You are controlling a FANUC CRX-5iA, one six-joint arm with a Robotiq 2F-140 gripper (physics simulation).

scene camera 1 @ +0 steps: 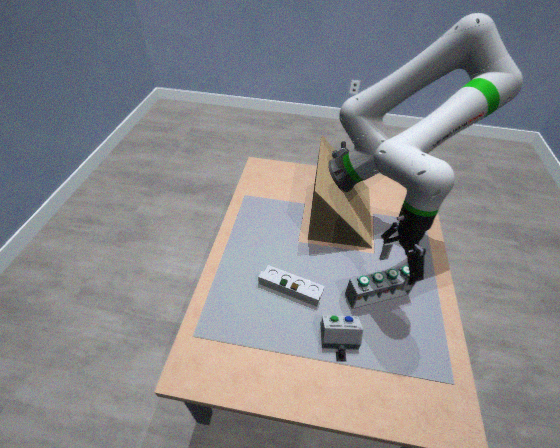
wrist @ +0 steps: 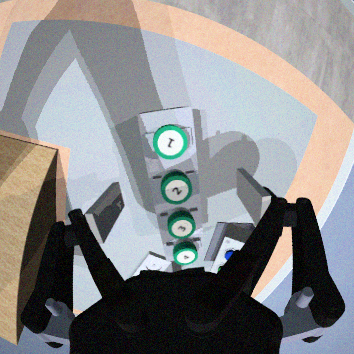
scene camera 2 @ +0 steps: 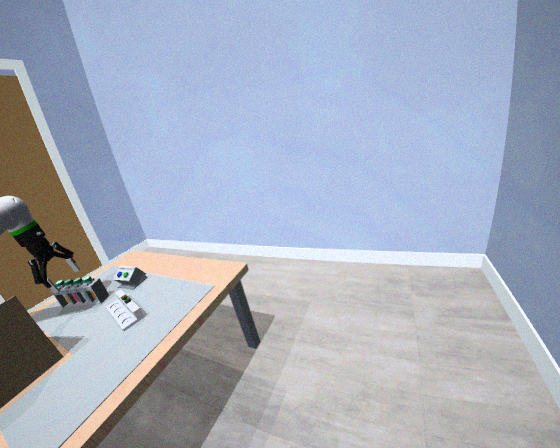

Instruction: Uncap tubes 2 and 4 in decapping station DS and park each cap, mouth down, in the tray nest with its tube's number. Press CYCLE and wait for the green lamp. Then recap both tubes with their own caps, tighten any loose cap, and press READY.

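Frame: origin at the arm's base, x ahead, y left, z up, level; metres.
Seen in the pictures: gripper, between the fingertips: (scene camera 1: 393, 273) (wrist: 177, 187) (scene camera 2: 67, 280); arm's base, origin of its link: (scene camera 1: 339, 175).
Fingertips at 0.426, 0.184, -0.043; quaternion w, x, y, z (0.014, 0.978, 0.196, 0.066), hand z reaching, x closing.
Pixels of each thing's top centre, then the offset from my fingertips to it, as dx, dy, dz. "*": a spot on its surface instead. Level surfaces: height alone.
- tray, centre of its top: (scene camera 1: 292, 277) (scene camera 2: 118, 302) +0.017, -0.329, -0.067
- button box, centre of its top: (wrist: 239, 268) (scene camera 1: 343, 323) (scene camera 2: 124, 268) +0.180, -0.160, -0.037
- green button, centre of its top: (scene camera 1: 334, 317) +0.160, -0.185, -0.046
- blue button, centre of its top: (scene camera 1: 349, 318) +0.156, -0.140, -0.046
- dark green square, a spot on its surface: (scene camera 1: 283, 282) * +0.042, -0.357, -0.067
- amber square, a spot on its surface: (scene camera 1: 294, 286) * +0.052, -0.318, -0.067
- grey mat, height of its surface: dz -0.121
Decapping station DS (scene camera 1: 354, 296) (scene camera 2: 102, 291) holds a row of tubes with green-rimmed, white-topped caps. The wrist view shows caps 1 (wrist: 170, 142), 2 (wrist: 176, 187), 3 (wrist: 181, 225) and 4 (wrist: 185, 254) on their tubes; whether any is loose cannot be told. My gripper (scene camera 1: 400, 263) (scene camera 2: 61, 275) (wrist: 177, 187) is open and empty over the row, fingers on either side of it. The tray (scene camera 1: 305, 294) (scene camera 2: 125, 323) shows round nests without caps. The button box (scene camera 1: 341, 335) (scene camera 2: 135, 276) has a green button (scene camera 1: 334, 318) and a blue button (scene camera 1: 348, 319) (wrist: 230, 255). Button labels are unreadable.
A wooden wedge (scene camera 1: 334, 225) (scene camera 2: 25, 345) (wrist: 25, 200) stands behind the tray and station, on the gripper's left in the wrist view. A dark green square (scene camera 1: 283, 282) and an amber square (scene camera 1: 294, 286) sit at the tray's front. A grey mat (scene camera 1: 240, 310) lies underneath.
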